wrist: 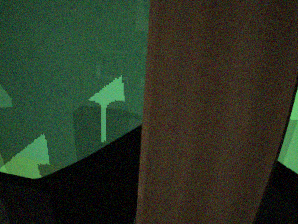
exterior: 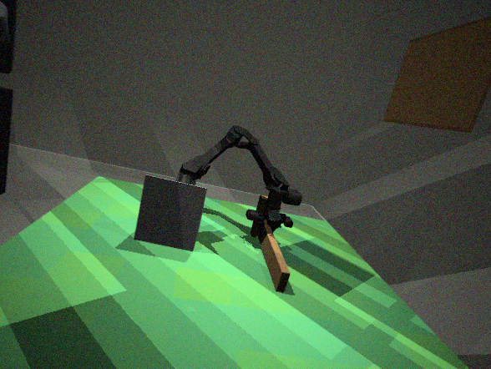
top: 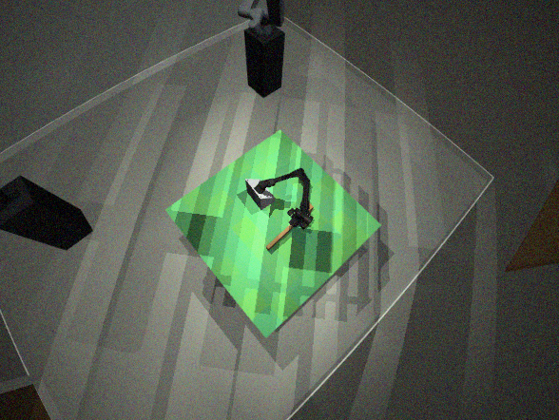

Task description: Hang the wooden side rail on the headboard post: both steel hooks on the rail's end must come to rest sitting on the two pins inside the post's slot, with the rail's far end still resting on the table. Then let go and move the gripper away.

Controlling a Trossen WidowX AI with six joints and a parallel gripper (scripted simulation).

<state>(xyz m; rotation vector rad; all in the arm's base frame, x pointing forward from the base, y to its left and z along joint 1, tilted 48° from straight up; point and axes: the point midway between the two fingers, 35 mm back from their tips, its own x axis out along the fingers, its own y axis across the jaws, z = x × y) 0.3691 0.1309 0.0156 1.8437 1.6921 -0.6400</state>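
Now: the headboard post 12 cm to the left of my gripper tip and 5 cm above it.
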